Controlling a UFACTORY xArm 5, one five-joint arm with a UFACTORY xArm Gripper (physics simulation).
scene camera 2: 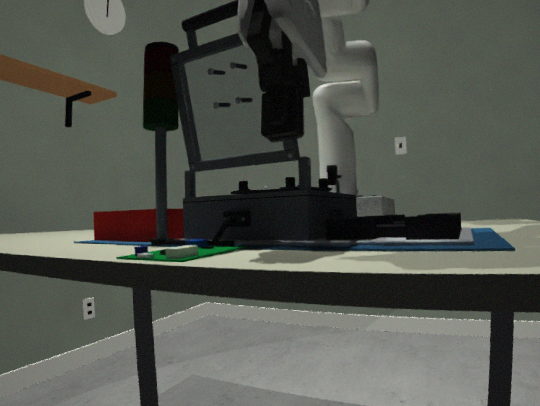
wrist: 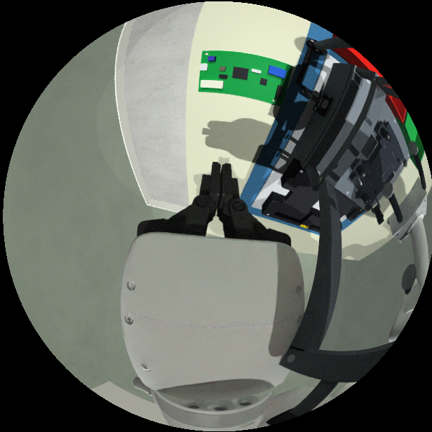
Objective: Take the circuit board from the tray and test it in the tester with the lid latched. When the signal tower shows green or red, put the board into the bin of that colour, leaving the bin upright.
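Frame: origin at the arm's base, x down, y left, z ahead, level; metres.
Where they show: gripper, fingertip midpoint: (scene camera 2: 282,137).
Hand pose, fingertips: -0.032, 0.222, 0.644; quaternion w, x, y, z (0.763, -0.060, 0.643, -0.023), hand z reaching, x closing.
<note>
Each offset is from my fingertips to the top centre of the thing, as dx, dy, dz. "*": to the spot under its first point. Level surfaces: height alone.
The green circuit board {* +0.096, -0.065, +0.022} (scene camera 2: 209,253) (wrist: 254,86) lies on the table in front of the tester, one end at the blue mat's edge. The dark tester {* +0.064, -0.097, -0.074} (scene camera 2: 245,215) (wrist: 334,122) has its framed lid (scene camera 2: 245,160) (wrist: 327,270) raised. The signal tower {* -0.100, -0.194, -0.034} (scene camera 2: 160,85) stands at the left in the scene view; its lamps look dark. My gripper (scene camera 2: 283,134) (wrist: 218,174) is shut and empty, in the air beside the raised lid, apart from the board. The red bin {+0.052, -0.314, -0.133} (scene camera 2: 127,225) (wrist: 367,60) stands behind the tester. A green bin (wrist: 416,142) shows partly in the wrist view. I cannot identify the tray.
The tester stands on a blue mat {dx +0.096} (scene camera 2: 492,241) (wrist: 256,189). A black unit {* +0.080, +0.099, -0.106} (scene camera 2: 432,226) projects from its right side in the scene view. A pale box (scene camera 2: 375,205) stands behind. The table's front edge (scene camera 2: 320,287) runs close to the board.
</note>
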